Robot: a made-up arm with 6 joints.
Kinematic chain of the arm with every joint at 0, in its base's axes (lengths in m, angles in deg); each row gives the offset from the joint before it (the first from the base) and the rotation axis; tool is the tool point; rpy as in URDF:
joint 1: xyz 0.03 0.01 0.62 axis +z
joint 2: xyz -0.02 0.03 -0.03 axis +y
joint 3: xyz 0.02 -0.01 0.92 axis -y
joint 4: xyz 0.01 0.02 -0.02 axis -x
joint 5: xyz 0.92 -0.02 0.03 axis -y
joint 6: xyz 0 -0.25 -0.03 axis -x
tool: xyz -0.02 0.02 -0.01 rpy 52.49 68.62 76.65
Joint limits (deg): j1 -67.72..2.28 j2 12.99..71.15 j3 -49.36..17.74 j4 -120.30..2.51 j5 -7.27..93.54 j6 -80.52..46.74
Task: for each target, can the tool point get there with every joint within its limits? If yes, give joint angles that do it. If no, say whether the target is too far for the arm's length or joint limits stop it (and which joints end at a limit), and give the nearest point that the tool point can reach.
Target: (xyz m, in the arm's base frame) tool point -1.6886 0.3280 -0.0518
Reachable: no: joint limits stop it (at a limit: joint 1, joint 2, joint 3, joint 5, joint 6) | nearest point -0.0529 -0.2508 0.1092 | short by 1.743 m
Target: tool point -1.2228 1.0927 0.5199
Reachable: no: joint limits stop it (at a limit: joint 1, joint 2, joint 3, joint 4, joint 6) | nearest point 0.1653 0.1809 0.1511 | short by 1.701 m
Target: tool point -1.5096 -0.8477 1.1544
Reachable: no: joint limits stop it (at a limit: joint 1, joint 2, joint 3, joint 5, joint 6) | nearest point 0.0473 -0.6218 0.6634 | short by 1.648 m
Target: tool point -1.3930 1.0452 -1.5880
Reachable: no: too far | nearest point 0.1970 0.1784 0.1181 | short by 2.488 m
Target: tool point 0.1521 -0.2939 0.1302
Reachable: yes | joints -56.72 65.67 -41.11 -65.64 48.06 -52.92
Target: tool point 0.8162 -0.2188 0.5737
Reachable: yes | joints -23.75 21.59 -24.38 -104.31 59.28 -9.08
